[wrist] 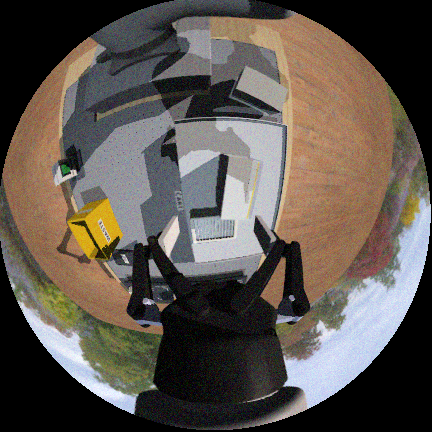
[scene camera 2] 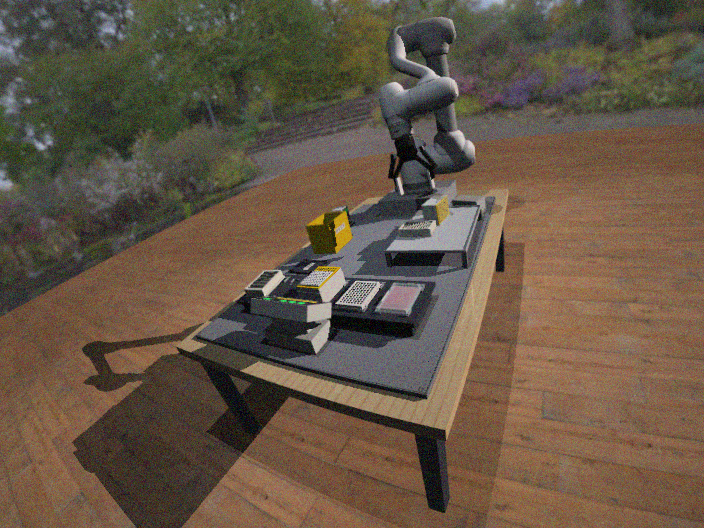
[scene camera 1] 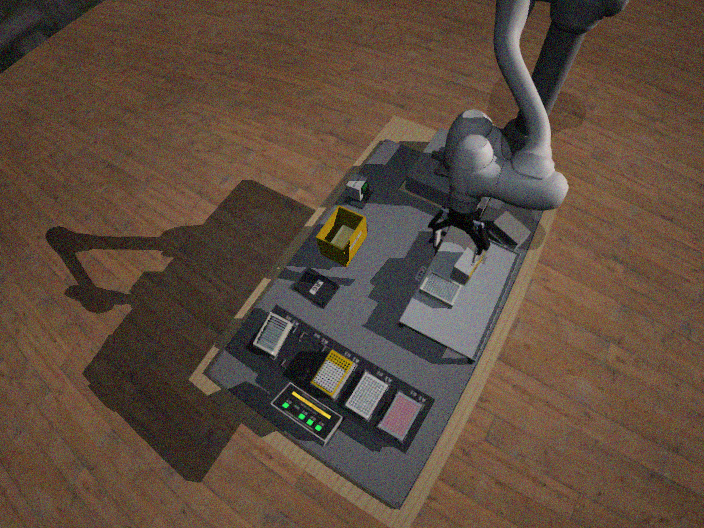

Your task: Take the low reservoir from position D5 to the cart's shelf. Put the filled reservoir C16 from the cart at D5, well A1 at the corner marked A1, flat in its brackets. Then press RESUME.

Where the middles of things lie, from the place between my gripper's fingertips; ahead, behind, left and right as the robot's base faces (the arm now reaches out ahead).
Right now my hand is 4 cm short of the grey cart shelf (scene camera 1: 464, 327), 7 cm to the right of it and 14 cm above it. From my hand the other things lie so: white box with green face (wrist: 71, 167) (20 cm behind, 47 cm to the right, 15 cm below); then dark block marked RG (scene camera 1: 313, 285) (25 cm ahead, 42 cm to the right, 19 cm below); then yellow waste bin (scene camera 2: 329, 233) (4 cm ahead, 41 cm to the right, 13 cm below).
